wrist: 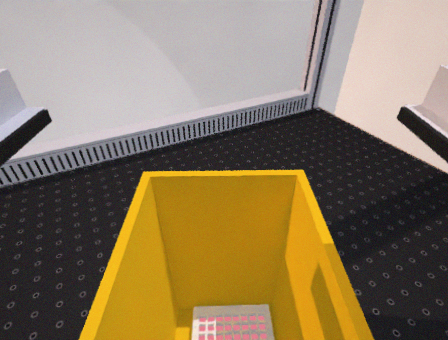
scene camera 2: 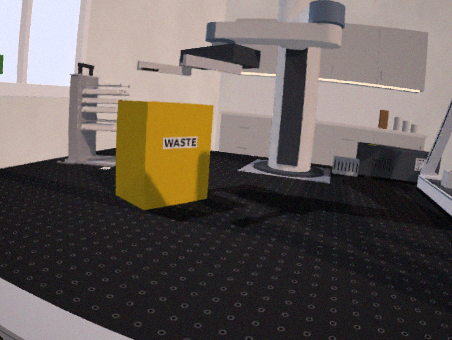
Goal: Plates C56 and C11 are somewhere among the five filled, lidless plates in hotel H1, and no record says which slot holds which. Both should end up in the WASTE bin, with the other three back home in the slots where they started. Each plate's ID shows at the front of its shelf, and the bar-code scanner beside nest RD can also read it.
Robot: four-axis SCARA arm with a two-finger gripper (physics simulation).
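Where they show: gripper, fingertip midpoint: (wrist: pixel 223 94) (scene camera 2: pixel 158 62); arm's base, origin of the base link: (scene camera 2: pixel 288 173).
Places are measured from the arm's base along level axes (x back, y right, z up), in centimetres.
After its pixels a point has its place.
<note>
The yellow WASTE bin (scene camera 2: pixel 177 172) @[x -57.9, y 14.9, z 7.8 cm] (wrist: pixel 225 235) @[x -61.5, y 23.4, z 14.7 cm] stands upright on the dark deck. In the wrist view, a white plate (wrist: pixel 232 311) @[x -60.3, y 23.6, z 3.3 cm] with pink-filled wells lies inside at its bottom; part of it is cut off by the view's edge and its ID does not show. My gripper (scene camera 2: pixel 162 63) @[x -57.0, y 21.1, z 29.2 cm] (wrist: pixel 223 94) @[x -57.0, y 21.1, z 29.2 cm] is above the bin, its fingers wide apart and with no plate between them. A grey hotel (scene camera 2: pixel 82 117) @[x -35.0, y 61.5, z 15.6 cm] with a black handle stands behind the bin at the left, with several light shelf levels partly hidden by the bin. No IDs can be read there.
The arm's column (scene camera 2: pixel 295 110) @[x -7.7, y -1.1, z 22.1 cm] stands behind and right of the bin. A dark grey box (scene camera 2: pixel 385 162) @[x 3.4, y -34.4, z 7.9 cm] and a small slotted rack (scene camera 2: pixel 346 166) @[x 4.5, y -20.5, z 4.4 cm] are at the back right. A slotted grey strip (wrist: pixel 150 140) @[x -100.4, y 24.9, z 3.3 cm] runs along a pale panel beyond the bin.
</note>
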